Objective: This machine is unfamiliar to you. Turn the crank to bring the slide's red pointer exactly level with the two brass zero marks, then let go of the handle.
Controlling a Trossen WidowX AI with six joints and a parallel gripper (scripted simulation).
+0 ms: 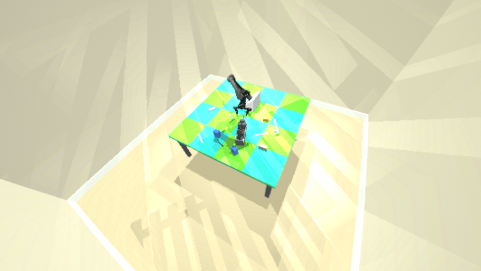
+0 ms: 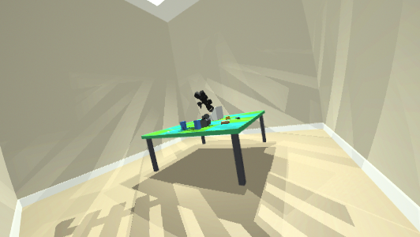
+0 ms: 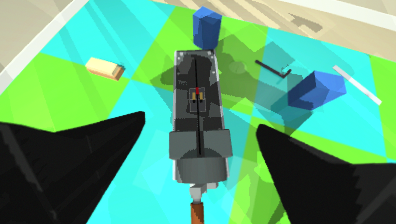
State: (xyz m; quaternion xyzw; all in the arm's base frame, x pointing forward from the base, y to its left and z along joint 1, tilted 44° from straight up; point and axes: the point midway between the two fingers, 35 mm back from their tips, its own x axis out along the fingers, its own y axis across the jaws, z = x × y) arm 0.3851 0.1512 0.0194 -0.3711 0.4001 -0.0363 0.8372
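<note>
My gripper tip is now 9 cm past the crank handle, 3 cm to the left of it and 9 cm above it. From my gripper tip the other things lie so: red pointer: 9 cm ahead, 3 cm to the left, 12 cm below; orange piece: 25 cm behind, 17 cm to the left, 19 cm below; black L-shaped key: 26 cm ahead, 14 cm to the right, 19 cm below.
</note>
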